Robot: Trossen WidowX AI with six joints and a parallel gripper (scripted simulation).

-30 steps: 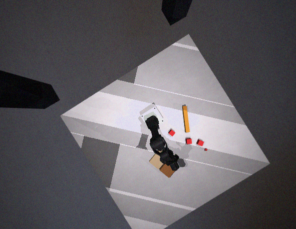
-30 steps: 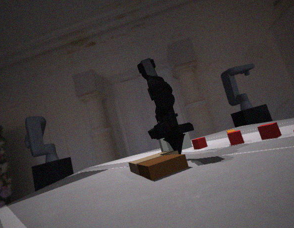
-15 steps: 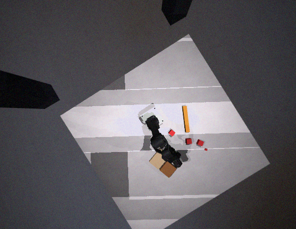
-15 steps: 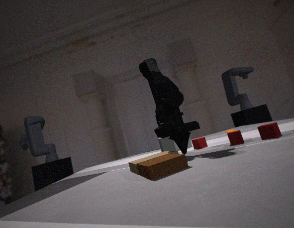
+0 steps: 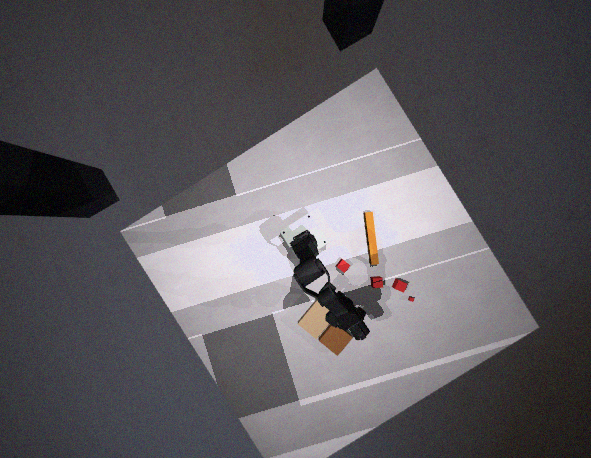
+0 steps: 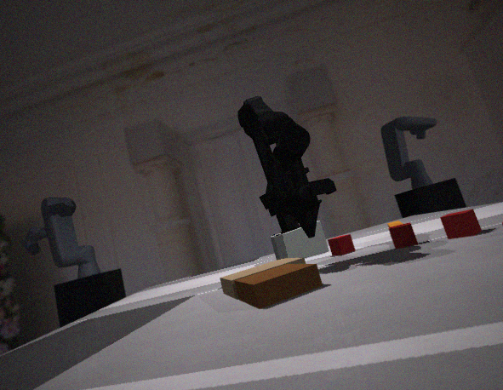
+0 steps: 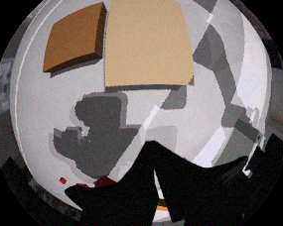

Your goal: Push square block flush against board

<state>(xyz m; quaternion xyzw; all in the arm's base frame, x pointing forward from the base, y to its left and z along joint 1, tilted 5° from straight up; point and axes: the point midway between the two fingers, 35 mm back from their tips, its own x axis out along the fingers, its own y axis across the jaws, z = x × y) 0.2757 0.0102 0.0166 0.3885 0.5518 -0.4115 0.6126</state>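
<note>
Right now the board is 12 cm to the right of my gripper tip, 4 cm below it and 4 cm ahead of it. From my gripper tip the other things lie so: long orange bar 24 cm to the left, 14 cm behind, 5 cm below; tiny red piece 26 cm to the left, 17 cm ahead, 5 cm below; brown square block 15 cm ahead, 10 cm to the right, 4 cm below.
</note>
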